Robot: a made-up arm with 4 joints.
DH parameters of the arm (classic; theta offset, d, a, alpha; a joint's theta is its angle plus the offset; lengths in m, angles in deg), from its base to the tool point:
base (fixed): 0 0 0 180
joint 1: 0 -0.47 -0.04 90
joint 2: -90 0.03 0.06 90
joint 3: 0 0.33 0.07 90
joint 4: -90 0.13 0.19 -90
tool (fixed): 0 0.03 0 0
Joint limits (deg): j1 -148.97..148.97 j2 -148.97..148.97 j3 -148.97..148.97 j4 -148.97..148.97
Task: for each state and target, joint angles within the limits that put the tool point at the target. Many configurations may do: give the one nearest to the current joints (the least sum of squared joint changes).
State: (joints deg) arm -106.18 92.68 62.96 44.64
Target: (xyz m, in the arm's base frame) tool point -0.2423 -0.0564 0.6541
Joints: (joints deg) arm -136.43 85.78 90.09 25.07
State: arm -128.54 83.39 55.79 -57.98
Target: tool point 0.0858 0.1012 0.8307
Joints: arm -131.62 77.38 68.44 -101.71
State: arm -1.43 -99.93 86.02 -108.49
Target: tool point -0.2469 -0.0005 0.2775
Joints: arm 13.66 -85.32 85.51 -59.67
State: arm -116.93 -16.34 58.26 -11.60
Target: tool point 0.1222 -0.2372 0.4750
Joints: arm -108.14 -47.73 51.11 -26.52
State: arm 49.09 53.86 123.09 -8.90
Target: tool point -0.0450 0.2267 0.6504
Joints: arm 15.21 31.88 115.37 10.53
